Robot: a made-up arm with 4 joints.
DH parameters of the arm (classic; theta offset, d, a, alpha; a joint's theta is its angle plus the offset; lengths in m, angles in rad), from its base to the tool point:
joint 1: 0 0.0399 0.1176 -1.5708
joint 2: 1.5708 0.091 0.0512 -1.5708
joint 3: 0 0.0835 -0.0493 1.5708
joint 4: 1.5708 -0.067 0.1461 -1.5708
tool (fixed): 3.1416 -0.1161 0 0
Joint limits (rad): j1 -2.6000..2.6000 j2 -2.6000..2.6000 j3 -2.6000..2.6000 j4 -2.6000..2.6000
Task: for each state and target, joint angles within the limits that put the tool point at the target. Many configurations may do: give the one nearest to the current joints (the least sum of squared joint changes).
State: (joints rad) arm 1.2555 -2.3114 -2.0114 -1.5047
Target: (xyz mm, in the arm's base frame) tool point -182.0 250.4 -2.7
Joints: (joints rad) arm 1.2957 -2.1407 -2.1034 -0.9408
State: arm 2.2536 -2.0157 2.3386 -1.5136
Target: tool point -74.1 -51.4 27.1
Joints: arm 2.6000 -1.7939 2.5474 -1.3956
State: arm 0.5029 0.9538 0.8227 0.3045
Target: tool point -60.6 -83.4 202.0
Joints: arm 1.3762 0.6653 0.6275 0.4657
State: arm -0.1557 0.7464 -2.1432 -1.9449
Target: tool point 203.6 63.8 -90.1
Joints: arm -0.3884 0.3989 -2.1555 -2.1479
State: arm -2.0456 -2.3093 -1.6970 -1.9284
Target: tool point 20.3 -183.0 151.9
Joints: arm -2.5263 -2.6000 -2.2374 -1.9921
